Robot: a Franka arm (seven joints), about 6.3 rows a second.
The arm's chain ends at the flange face. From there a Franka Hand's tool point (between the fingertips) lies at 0.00 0.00 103.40 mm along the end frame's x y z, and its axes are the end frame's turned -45 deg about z.
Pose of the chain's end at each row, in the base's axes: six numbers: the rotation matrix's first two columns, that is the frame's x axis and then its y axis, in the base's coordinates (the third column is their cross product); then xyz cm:
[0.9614 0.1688 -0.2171 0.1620 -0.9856 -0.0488 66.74 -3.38 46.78]
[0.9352 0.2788 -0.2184 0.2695 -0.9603 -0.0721 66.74 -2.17 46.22]
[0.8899 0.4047 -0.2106 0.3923 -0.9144 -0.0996 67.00 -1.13 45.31]
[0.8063 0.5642 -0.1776 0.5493 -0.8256 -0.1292 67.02 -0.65 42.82]
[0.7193 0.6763 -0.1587 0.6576 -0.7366 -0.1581 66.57 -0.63 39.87]
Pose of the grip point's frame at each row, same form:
[0.5653 0.8163 -0.1190 0.7944 -0.5776 -0.1880 64.44 -3.26 36.70]
[0.4707 0.8762 -0.1034 0.8519 -0.4819 -0.2054 64.36 -2.08 36.16]
[0.3519 0.9327 -0.0785 0.9067 -0.3604 -0.2193 64.59 -1.07 35.25]
[0.1817 0.9827 -0.0342 0.9586 -0.1848 -0.2169 64.75 -0.58 32.73]
[0.0436 0.9991 -0.0004 0.9736 -0.0426 -0.2240 64.26 -0.53 29.79]

